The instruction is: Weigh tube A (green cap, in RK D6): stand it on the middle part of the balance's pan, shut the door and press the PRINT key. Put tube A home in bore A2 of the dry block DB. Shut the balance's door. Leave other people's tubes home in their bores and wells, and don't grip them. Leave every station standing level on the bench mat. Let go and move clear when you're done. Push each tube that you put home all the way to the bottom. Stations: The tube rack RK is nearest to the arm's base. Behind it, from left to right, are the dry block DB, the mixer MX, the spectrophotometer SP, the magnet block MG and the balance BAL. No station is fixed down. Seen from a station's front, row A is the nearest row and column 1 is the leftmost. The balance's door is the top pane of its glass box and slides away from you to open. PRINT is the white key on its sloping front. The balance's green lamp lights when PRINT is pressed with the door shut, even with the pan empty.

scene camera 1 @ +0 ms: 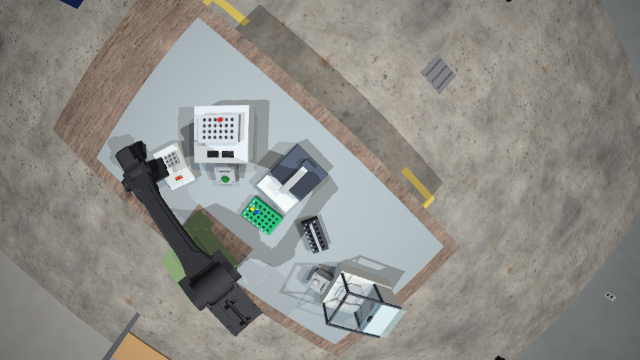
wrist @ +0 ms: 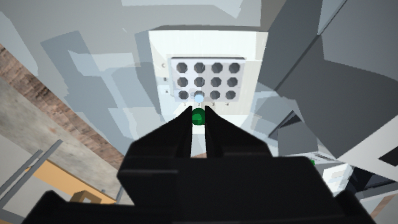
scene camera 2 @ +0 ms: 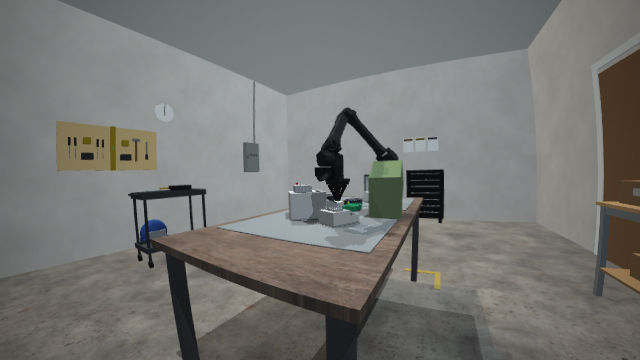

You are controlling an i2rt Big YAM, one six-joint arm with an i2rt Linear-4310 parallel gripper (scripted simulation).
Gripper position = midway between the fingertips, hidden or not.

In view: the gripper (wrist: 198,111), a dry block DB (scene camera 1: 182,172), a green tube rack RK (scene camera 1: 272,218) and a sliding door (scene camera 1: 381,320).
The dry block DB also shows in the wrist view (wrist: 228,90). The wrist view misses the green tube rack RK, which is hidden by the gripper.
